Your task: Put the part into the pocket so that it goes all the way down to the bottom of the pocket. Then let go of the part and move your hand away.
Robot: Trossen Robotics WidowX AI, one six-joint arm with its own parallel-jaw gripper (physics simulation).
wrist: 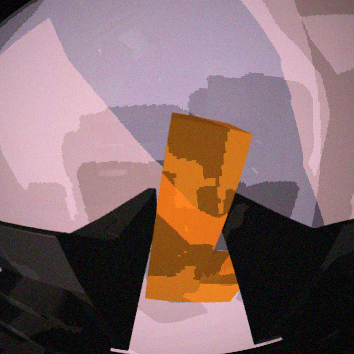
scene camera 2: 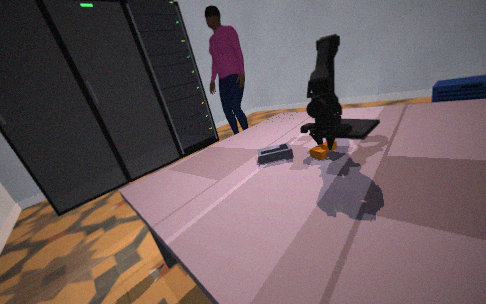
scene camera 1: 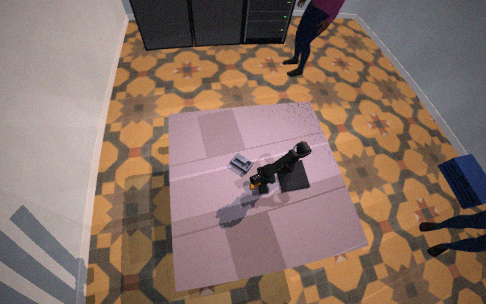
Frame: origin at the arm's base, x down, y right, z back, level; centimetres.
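Seen in the pictures: gripper, fingertip midpoint: (wrist: 186,195) (scene camera 2: 326,149) (scene camera 1: 260,184); arm's base, origin of the base link: (scene camera 1: 286,169).
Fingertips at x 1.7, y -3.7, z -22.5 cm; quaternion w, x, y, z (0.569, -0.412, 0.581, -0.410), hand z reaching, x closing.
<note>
Pixels of each thing's middle, then the offset from my fingertips to it. Level surfaces: height alone.
- orange L-shaped part, body centre: (wrist: 208,228) (scene camera 2: 326,149) (scene camera 1: 258,185) dy -0.6, dx -0.8, dz -2.0 cm
- grey block with the pocket, body centre: (scene camera 2: 274,152) (scene camera 1: 242,163) dy +19.6, dx -1.1, dz -6.7 cm
- pink table top, its level: dx +0.7 cm
The orange L-shaped part (scene camera 1: 254,187) (scene camera 2: 318,152) (wrist: 187,225) is low at the table top, its long arm between the fingers; whether it touches the table cannot be told. My gripper (scene camera 2: 326,145) (wrist: 186,195) points down and is shut on the part, with one black fingertip against each side of the long arm in the wrist view. The short foot of the part is at the lower end in the wrist view. The grey block with the pocket (scene camera 1: 237,168) (scene camera 2: 276,158) lies apart from the gripper, to its left in both scene views. Its pocket opening faces up.
The arm's dark base plate (scene camera 1: 294,181) (scene camera 2: 361,128) lies on the pink table top (scene camera 1: 200,260) (scene camera 2: 225,240). Dark cabinets (scene camera 1: 167,25) (scene camera 2: 85,90) and a person in a magenta top (scene camera 2: 228,52) stand beyond the table. A blue box (scene camera 1: 465,180) (scene camera 2: 460,89) is off to the right.
</note>
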